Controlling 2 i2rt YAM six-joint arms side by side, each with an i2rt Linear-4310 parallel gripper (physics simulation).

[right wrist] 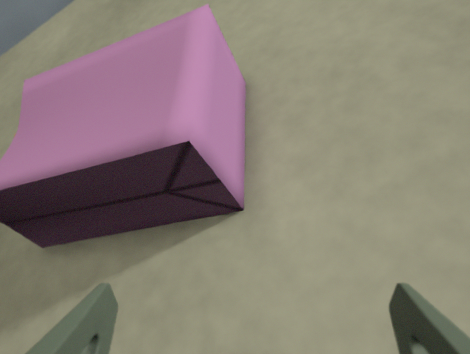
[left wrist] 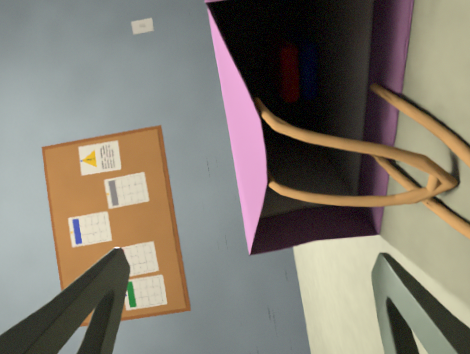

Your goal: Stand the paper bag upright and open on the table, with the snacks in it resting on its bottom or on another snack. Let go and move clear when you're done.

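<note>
The pink paper bag (left wrist: pixel 240 135) (right wrist: pixel 115 100) lies on its side on the table (left wrist: pixel 330 285) (right wrist: pixel 325 175). Its open mouth faces the left wrist camera. A red snack (left wrist: pixel 290 72) and a blue snack (left wrist: pixel 310 70) show dimly side by side deep inside. Tan handles (left wrist: pixel 350 144) extend from the mouth, towards the table side. My left gripper (left wrist: pixel 246 260) is open and empty, with its fingers in front of the mouth end. My right gripper (right wrist: pixel 250 293) is open and empty, apart from the bag, near its closed end. The right wrist view shows a creased, shadowed side panel.
A corkboard (left wrist: pixel 85 195) with several papers hangs on the grey-blue wall (left wrist: pixel 200 75) behind the table. A small pale wall plate (left wrist: pixel 142 26) is above it in the left wrist view. A corner of the wall (right wrist: pixel 25 17) shows at the upper left of the right wrist view.
</note>
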